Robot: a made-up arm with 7 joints. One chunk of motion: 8 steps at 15 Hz.
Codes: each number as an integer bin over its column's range. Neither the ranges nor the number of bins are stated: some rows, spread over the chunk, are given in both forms.
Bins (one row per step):
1: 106 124 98 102 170 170
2: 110 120 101 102 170 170
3: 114 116 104 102 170 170
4: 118 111 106 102 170 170
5: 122 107 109 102 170 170
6: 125 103 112 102 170 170
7: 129 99 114 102 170 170
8: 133 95 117 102 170 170
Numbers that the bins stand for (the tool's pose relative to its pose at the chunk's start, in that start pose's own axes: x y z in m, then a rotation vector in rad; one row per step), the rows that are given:
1: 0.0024 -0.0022 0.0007 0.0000 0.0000 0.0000
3: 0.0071 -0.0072 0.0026 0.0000 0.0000 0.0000
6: 0.0135 -0.0154 0.0051 0.0000 0.0000 0.0000
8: 0.0182 -0.0204 0.0067 0.0000 0.0000 0.0000
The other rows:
2: 0.0047 -0.0047 0.0017 0.0000 0.0000 0.0000
4: 0.0094 -0.0104 0.0033 0.0000 0.0000 0.0000
5: 0.0118 -0.0129 0.0042 0.0000 0.0000 0.0000
7: 0.0159 -0.0179 0.0058 0.0000 0.0000 0.0000

